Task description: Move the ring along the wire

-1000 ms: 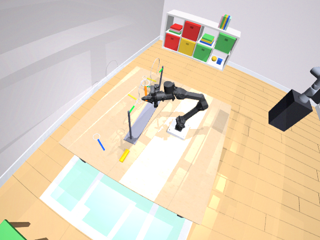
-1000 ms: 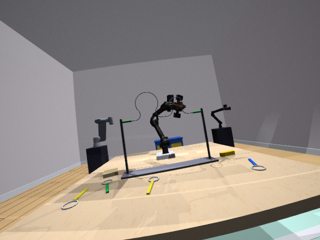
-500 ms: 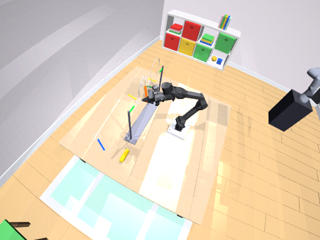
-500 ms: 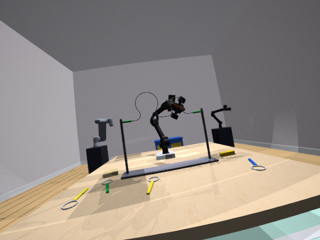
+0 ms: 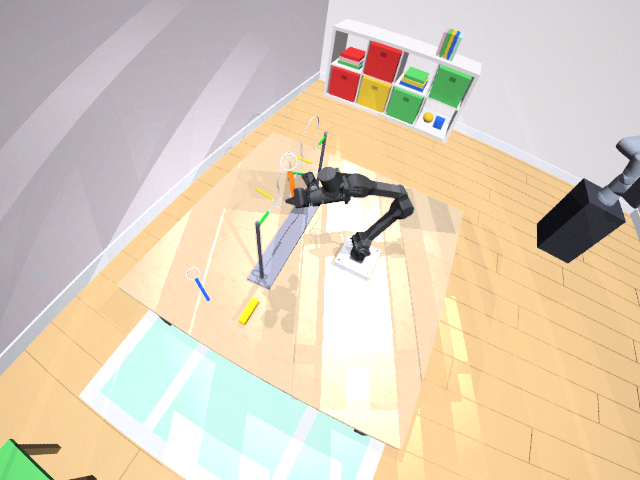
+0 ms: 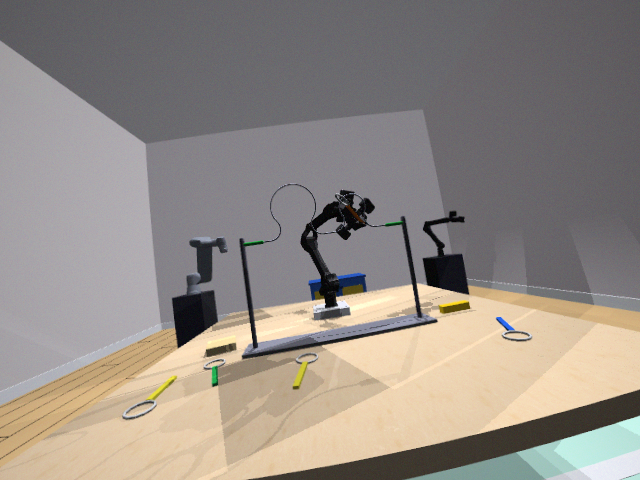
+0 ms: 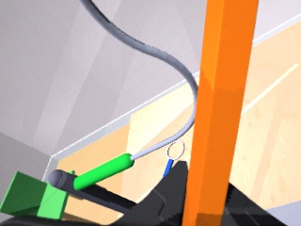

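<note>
The orange-handled ring is 7 cm above my gripper tip, 6 cm to the right of it and 2 cm ahead of it. From my gripper tip the other things lie so: blue-handled ring: 38 cm below, 30 cm to the left, 25 cm ahead; then yellow block: 37 cm below, 29 cm to the left, 2 cm behind; then tan block: 60 cm to the right, 37 cm below, 1 cm ahead.
</note>
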